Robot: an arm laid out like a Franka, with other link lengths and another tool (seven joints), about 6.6 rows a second.
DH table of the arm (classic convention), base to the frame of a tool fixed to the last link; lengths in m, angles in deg. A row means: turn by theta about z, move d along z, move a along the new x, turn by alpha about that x. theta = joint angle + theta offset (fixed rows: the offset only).
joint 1: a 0; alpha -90; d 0.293; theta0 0
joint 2: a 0; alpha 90; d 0; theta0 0
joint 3: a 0.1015; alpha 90; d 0.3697; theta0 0
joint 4: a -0.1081; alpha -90; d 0; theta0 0
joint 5: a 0; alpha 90; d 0.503; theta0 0
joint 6: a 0.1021; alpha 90; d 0; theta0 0
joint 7: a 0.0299; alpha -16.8; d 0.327; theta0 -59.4
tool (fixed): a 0; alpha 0; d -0.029; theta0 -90
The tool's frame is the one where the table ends.
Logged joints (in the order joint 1, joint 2, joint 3, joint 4, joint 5, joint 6, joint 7), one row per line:
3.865 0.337 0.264 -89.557 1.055 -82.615 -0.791
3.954 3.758 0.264 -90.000 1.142 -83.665 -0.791
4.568 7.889 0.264 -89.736 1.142 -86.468 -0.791
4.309 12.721 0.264 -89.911 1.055 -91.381 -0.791
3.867 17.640 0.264 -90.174 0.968 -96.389 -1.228
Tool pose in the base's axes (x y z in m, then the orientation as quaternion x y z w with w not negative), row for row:
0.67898 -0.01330 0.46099 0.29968 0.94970 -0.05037 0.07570
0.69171 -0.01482 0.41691 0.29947 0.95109 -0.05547 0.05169
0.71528 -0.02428 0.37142 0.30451 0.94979 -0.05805 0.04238
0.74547 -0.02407 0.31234 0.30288 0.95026 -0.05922 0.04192
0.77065 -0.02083 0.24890 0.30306 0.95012 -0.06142 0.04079
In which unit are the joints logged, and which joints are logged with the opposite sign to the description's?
The joints are logged in degrees. Opposite sign: joint 1, joint 3, joint 6, joint 7.
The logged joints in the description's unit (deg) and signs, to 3 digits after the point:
-3.865 0.337 -0.264 -89.557 1.055 82.615 0.791
-3.954 3.758 -0.264 -90.000 1.142 83.665 0.791
-4.568 7.889 -0.264 -89.736 1.142 86.468 0.791
-4.309 12.721 -0.264 -89.911 1.055 91.381 0.791
-3.867 17.640 -0.264 -90.174 0.968 96.389 1.228

